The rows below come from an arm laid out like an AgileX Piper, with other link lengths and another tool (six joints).
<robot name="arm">
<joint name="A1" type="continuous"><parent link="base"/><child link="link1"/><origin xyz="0 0 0.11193" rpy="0 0 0"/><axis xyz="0 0 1"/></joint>
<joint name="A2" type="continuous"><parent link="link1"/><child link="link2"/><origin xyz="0 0 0" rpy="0 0 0"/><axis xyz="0 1 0"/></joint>
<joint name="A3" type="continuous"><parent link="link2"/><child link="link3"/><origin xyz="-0.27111 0 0.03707" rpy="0 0 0"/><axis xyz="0 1 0"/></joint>
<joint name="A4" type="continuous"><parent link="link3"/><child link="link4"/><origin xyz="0.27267 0 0.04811" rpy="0 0 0"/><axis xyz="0.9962 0 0.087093"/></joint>
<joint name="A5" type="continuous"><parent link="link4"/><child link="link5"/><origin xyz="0 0 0" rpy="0 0 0"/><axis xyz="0 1 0"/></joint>
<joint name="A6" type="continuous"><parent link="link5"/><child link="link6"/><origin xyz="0.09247 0 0.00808" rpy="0 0 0"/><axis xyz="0.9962 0 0.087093"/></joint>
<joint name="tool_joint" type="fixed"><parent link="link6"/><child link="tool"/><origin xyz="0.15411 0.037 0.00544" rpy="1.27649 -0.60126 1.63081"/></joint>
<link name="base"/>
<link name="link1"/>
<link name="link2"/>
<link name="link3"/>
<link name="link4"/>
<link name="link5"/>
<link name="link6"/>
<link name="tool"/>
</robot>
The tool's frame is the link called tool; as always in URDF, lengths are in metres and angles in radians. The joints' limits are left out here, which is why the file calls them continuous.
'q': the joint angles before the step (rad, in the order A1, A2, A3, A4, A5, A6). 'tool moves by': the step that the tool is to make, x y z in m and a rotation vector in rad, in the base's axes. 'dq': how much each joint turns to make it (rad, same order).
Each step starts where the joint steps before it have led.
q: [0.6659, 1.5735, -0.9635, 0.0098, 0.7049, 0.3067]
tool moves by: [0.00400, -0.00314, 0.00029, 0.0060, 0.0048, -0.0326]
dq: [-0.0134, 0.0000, 0.0001, 0.0012, 0.0000, 0.0198]
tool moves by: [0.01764, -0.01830, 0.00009, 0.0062, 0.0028, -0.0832]
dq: [-0.0671, 0.0011, -0.0001, 0.0013, -0.0024, 0.0164]
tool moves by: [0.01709, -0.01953, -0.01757, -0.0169, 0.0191, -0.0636]
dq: [-0.0655, 0.0521, 0.0000, -0.0052, -0.0270, 0.0007]
